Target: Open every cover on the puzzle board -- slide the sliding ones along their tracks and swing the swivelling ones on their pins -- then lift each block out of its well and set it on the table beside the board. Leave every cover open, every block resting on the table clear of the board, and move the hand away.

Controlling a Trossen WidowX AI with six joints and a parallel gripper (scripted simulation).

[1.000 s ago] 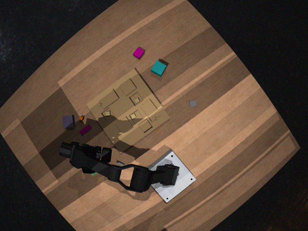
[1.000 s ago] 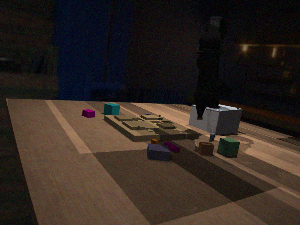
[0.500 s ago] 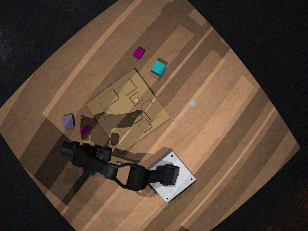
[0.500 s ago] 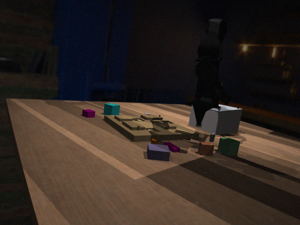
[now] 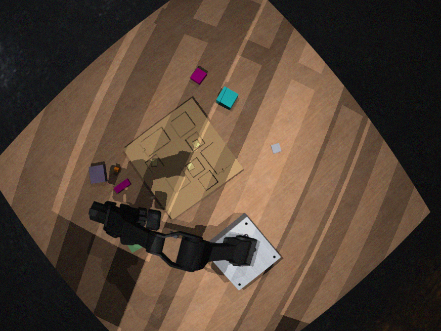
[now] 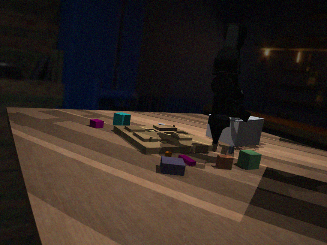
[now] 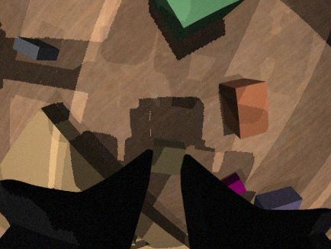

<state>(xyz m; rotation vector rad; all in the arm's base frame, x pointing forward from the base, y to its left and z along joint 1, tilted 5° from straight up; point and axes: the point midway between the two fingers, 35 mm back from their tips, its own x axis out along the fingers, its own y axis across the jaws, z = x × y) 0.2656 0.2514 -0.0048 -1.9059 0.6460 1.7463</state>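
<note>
My gripper tip is 9 cm short of the tan puzzle board, 24 cm to the left of it and 4 cm above it. From my gripper tip the other things lie so: brown block 1 cm ahead, 7 cm to the left, 4 cm below; then green cube 9 cm behind, 7 cm to the left, 3 cm below; then magenta bar 11 cm ahead, 1 cm to the left, 5 cm below.
</note>
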